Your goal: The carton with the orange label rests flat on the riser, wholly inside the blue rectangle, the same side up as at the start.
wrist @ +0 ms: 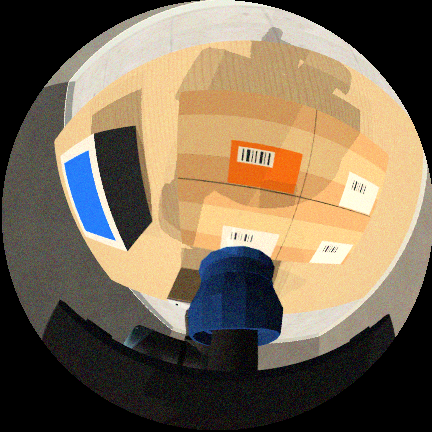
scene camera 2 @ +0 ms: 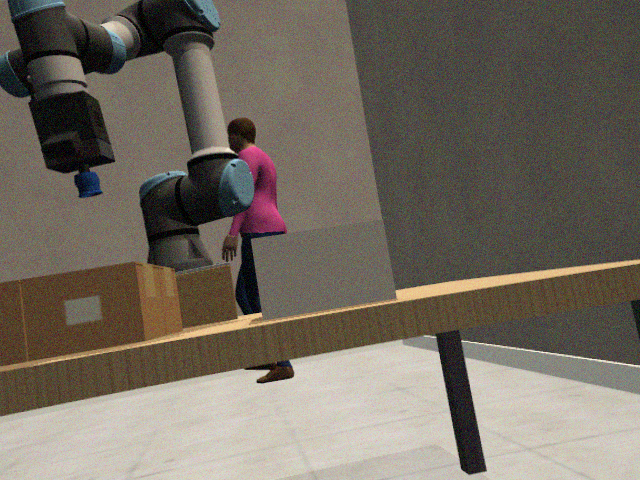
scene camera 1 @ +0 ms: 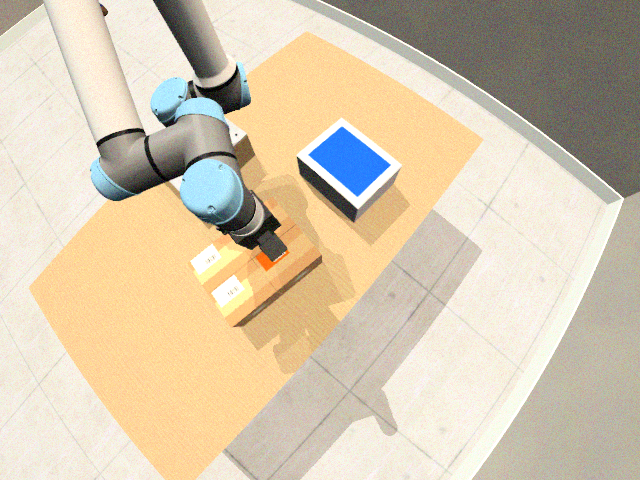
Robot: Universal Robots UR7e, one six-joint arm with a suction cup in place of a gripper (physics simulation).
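The carton with the orange label lies flat on the table, label up, set close against other cartons. In scene camera 2 its top is hidden. The riser stands apart from it; its white-rimmed top bears the blue rectangle, with no carton on it. My gripper, a blue suction cup, hangs in the air above the carton group, touching nothing, and is open. In scene camera 1 the cup is hidden by the wrist.
Neighbouring cartons with white labels adjoin the orange-labelled one. A brown-sided box with a pale top stands near the arm's base. A person in a pink top stands behind the table.
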